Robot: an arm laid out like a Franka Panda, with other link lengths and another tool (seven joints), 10 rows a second.
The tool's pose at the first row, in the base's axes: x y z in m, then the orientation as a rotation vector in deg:
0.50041, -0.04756, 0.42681, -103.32, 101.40, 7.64
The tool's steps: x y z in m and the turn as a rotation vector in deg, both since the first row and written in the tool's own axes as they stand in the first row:
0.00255, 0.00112, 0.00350, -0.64, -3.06, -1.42
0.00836, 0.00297, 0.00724, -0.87, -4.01, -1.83
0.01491, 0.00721, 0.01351, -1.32, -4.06, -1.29
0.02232, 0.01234, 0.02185, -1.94, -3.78, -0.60
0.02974, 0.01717, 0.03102, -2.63, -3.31, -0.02
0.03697, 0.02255, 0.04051, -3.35, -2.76, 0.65
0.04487, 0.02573, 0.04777, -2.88, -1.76, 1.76
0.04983, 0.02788, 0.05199, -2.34, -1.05, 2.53
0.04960, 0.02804, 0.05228, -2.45, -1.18, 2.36
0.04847, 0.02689, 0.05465, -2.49, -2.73, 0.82
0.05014, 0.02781, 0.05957, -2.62, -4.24, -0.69
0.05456, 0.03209, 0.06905, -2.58, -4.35, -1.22
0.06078, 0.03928, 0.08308, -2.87, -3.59, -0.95
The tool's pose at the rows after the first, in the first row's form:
0.50079, -0.04805, 0.42238, -103.83, 98.10, 10.32
0.50092, -0.05123, 0.41597, -103.97, 97.11, 11.18
0.49972, -0.05368, 0.40634, -103.81, 97.67, 11.85
0.49847, -0.05584, 0.39432, -103.76, 98.63, 12.45
0.49778, -0.05764, 0.38172, -103.92, 99.64, 12.91
0.49666, -0.05907, 0.36876, -104.05, 100.80, 13.37
0.49693, -0.06231, 0.35805, -103.14, 102.43, 12.52
0.49685, -0.06450, 0.35155, -102.36, 103.52, 11.72
0.49677, -0.06415, 0.35137, -102.53, 103.30, 11.86
0.49852, -0.06211, 0.35037, -103.32, 100.80, 12.62
0.49947, -0.06116, 0.34526, -104.12, 98.37, 13.44
0.49908, -0.06022, 0.33401, -104.50, 97.79, 13.28
0.49768, -0.05848, 0.31721, -104.77, 98.64, 13.00

